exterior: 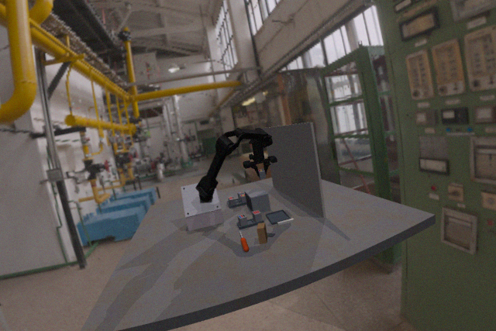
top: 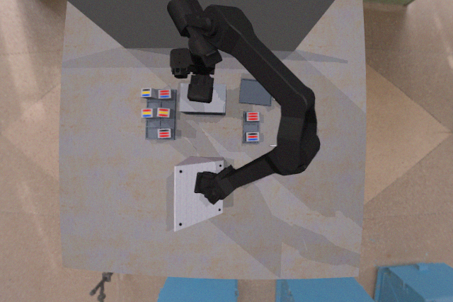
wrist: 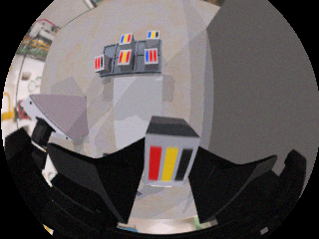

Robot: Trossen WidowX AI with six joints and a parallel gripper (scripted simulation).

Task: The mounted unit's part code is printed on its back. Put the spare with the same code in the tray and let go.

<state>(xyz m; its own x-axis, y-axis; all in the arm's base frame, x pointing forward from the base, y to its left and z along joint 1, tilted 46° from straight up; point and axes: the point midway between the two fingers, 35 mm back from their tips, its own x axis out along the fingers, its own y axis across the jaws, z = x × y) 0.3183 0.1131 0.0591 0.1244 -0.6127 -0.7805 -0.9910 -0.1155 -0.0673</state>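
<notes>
My gripper tip is 2 cm short of the grey tray, 18 cm to the left of it and 18 cm above it. Round my gripper tip: grey mounted unit (5 cm behind, 2 cm to the left, 14 cm below); then rack (13 cm behind, 18 cm to the right, 18 cm below); then tall grey panel (17 cm ahead, 4 cm to the left, 4 cm above).
</notes>
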